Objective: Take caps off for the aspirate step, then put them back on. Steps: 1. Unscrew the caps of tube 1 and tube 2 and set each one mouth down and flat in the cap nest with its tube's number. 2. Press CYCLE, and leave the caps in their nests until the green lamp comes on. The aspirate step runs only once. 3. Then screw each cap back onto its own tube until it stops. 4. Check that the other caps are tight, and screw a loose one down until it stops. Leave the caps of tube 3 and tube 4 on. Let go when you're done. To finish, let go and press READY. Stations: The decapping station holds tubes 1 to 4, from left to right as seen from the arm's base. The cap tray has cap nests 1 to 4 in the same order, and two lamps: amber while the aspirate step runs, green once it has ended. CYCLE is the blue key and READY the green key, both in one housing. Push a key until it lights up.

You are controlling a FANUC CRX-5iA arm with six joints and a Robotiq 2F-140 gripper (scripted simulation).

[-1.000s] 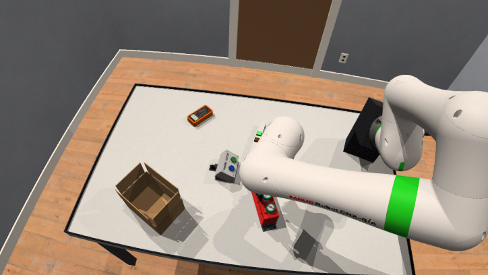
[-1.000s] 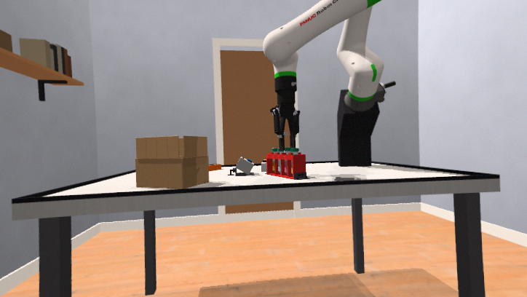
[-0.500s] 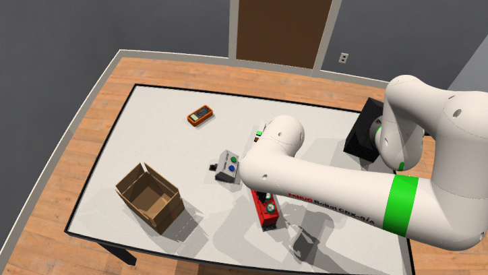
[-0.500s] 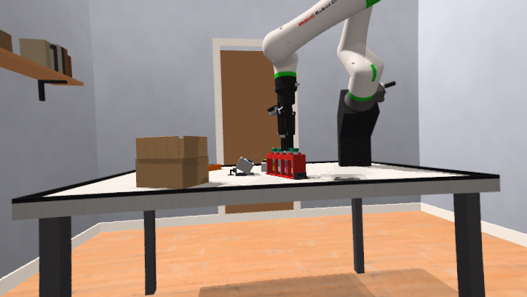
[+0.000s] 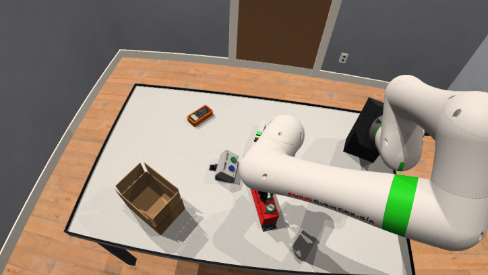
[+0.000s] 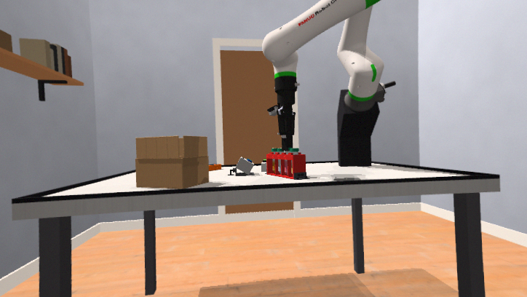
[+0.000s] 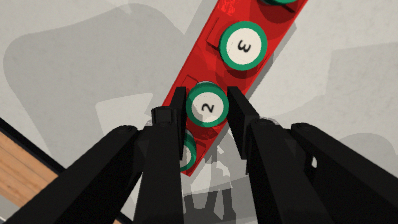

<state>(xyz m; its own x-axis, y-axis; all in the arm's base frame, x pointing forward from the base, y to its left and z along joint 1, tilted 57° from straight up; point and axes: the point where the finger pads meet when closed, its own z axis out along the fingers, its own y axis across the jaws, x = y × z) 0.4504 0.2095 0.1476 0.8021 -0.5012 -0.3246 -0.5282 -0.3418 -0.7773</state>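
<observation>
Right now the cap 2 is 3 cm below my hand. From my hand the other things lie so: cap 1: 2 cm behind, 5 cm to the left, 3 cm below; cap 3: 2 cm ahead, 5 cm to the right, 3 cm below; cap 4: 5 cm ahead, 9 cm to the right, 3 cm below.
</observation>
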